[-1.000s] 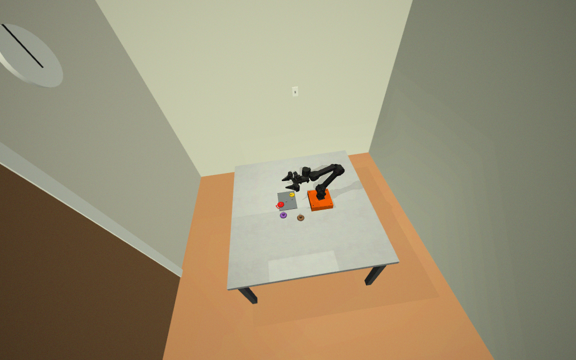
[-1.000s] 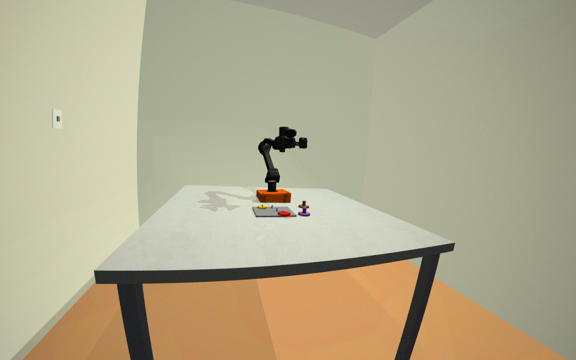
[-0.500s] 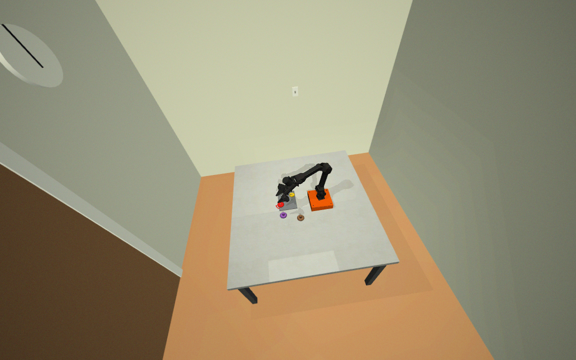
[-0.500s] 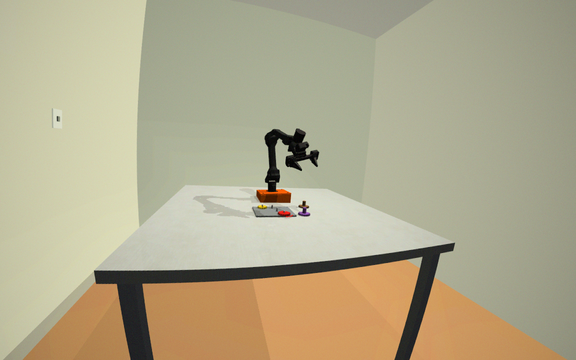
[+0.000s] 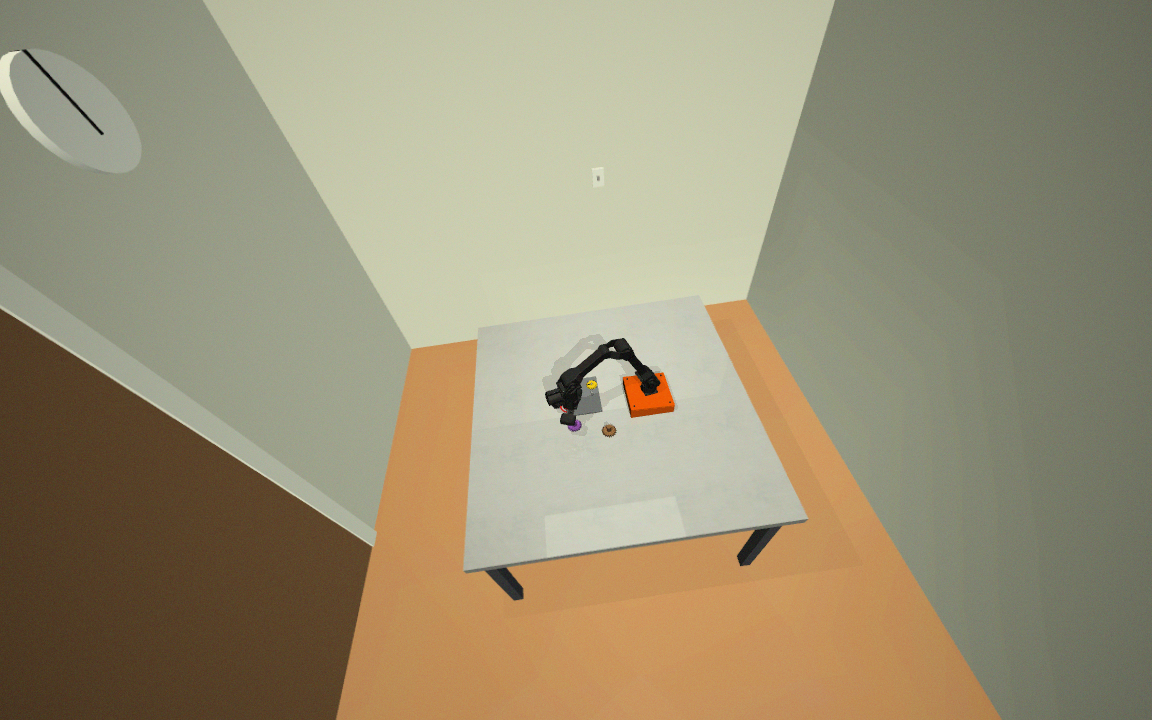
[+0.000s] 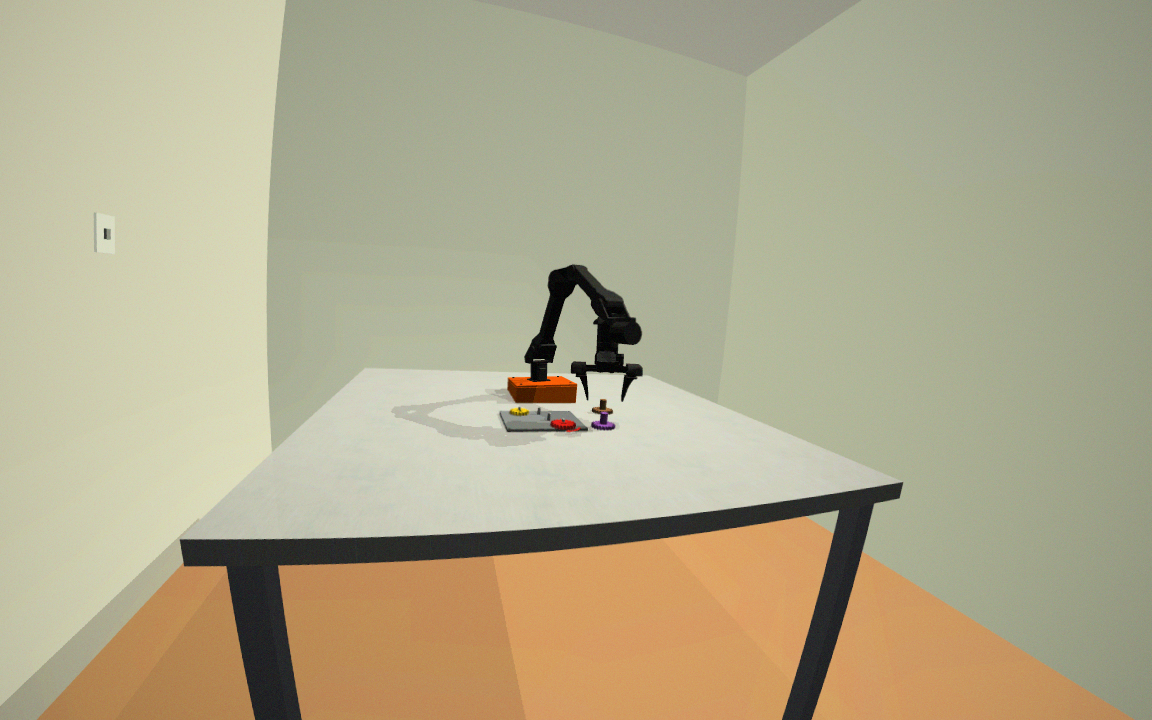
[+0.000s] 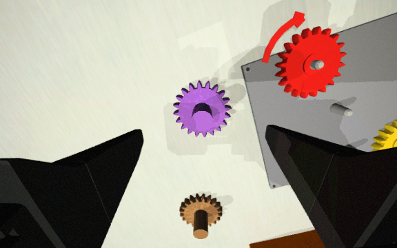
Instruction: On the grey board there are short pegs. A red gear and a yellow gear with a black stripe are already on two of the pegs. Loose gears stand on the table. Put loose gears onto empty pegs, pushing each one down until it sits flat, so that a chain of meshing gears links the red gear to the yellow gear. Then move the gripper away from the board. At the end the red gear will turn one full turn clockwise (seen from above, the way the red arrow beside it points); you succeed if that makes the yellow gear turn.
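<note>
Right now my gripper tip is 60 mm above the purple gear. The rest, counted from my gripper tip: red gear: 110 mm to the right, 60 mm below, 10 mm behind; red arrow: 100 mm to the right, 70 mm below, 20 mm ahead; brown gear: 140 mm behind, 90 mm to the left, 60 mm below.
</note>
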